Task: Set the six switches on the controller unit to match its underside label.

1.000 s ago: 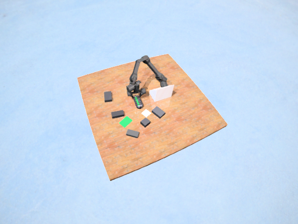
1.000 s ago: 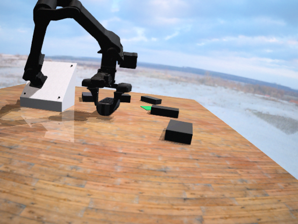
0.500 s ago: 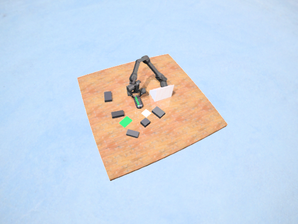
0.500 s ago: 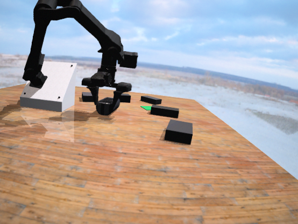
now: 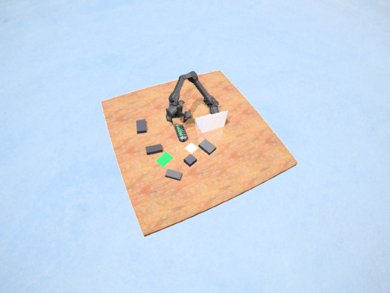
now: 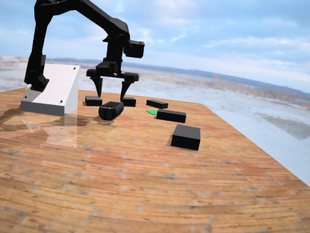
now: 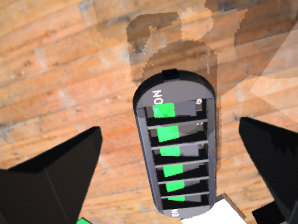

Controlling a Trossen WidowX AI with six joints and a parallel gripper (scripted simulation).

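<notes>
My gripper tip is 4 cm past the white tile, 20 cm to the right of it and 8 cm above it. Round my gripper tip: green tile: 18 cm ahead, 23 cm to the left, 8 cm below; dark block: 28 cm ahead, 11 cm to the right, 6 cm below.
</notes>
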